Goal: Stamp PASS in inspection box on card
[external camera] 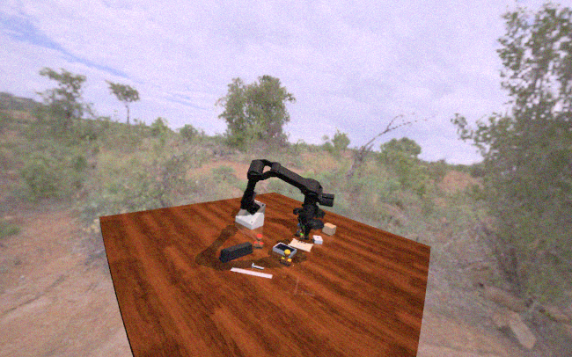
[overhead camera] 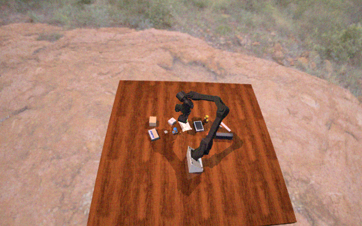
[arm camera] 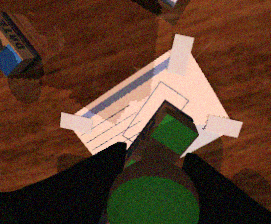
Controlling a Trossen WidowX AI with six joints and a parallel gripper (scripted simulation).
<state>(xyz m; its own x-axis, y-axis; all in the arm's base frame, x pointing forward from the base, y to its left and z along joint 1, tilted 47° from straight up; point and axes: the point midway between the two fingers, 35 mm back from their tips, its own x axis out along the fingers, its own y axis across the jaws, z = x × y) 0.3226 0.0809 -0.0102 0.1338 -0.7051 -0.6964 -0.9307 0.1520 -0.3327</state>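
Right now my gripper tip is 6 cm above the card, 1 cm to the left of it and 1 cm past it. The rest, counted from my gripper tip: yellow-knobbed stamp 18 cm to the right, 5 cm ahead, 4 cm below; blue-knobbed stamp 9 cm behind, 7 cm to the left, 4 cm below; ink pad 11 cm to the right, 6 cm below, 2 cm behind.
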